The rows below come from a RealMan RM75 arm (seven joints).
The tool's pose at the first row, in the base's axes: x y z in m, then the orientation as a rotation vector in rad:
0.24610, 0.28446, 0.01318, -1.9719, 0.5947, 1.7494
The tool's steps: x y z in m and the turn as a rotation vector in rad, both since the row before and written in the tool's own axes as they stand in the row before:
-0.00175, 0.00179, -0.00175, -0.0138, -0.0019, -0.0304
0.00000, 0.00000, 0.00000, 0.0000, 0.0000, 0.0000
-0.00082, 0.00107, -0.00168, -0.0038, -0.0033, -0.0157
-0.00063, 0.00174, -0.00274, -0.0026, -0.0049, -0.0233
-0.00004, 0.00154, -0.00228, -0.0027, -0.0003, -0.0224
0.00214, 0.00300, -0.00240, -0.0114, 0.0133, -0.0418
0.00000, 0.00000, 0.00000, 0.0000, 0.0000, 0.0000
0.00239, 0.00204, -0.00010, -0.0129, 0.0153, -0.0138
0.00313, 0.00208, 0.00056, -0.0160, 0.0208, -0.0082
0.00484, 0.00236, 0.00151, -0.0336, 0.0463, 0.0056
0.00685, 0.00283, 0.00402, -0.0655, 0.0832, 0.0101
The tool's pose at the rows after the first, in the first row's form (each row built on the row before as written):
0.24628, 0.28204, 0.01504, -1.9781, 0.5506, 1.7415
0.24628, 0.28204, 0.01504, -1.9781, 0.5506, 1.7415
0.24694, 0.28021, 0.01596, -1.9766, 0.5296, 1.7373
0.24812, 0.27722, 0.01672, -1.9721, 0.5009, 1.7292
0.24913, 0.27466, 0.01682, -1.9719, 0.4748, 1.7174
0.24977, 0.27094, 0.01456, -1.9884, 0.4263, 1.6860
0.24977, 0.27094, 0.01456, -1.9884, 0.4263, 1.6860
0.24921, 0.26938, 0.01189, -2.0102, 0.4072, 1.6702
0.24831, 0.26820, 0.00839, -2.0397, 0.3935, 1.6539
0.24696, 0.26739, 0.00302, -2.1065, 0.3901, 1.6295
0.24404, 0.26732, -0.00489, -2.2298, 0.3793, 1.5841

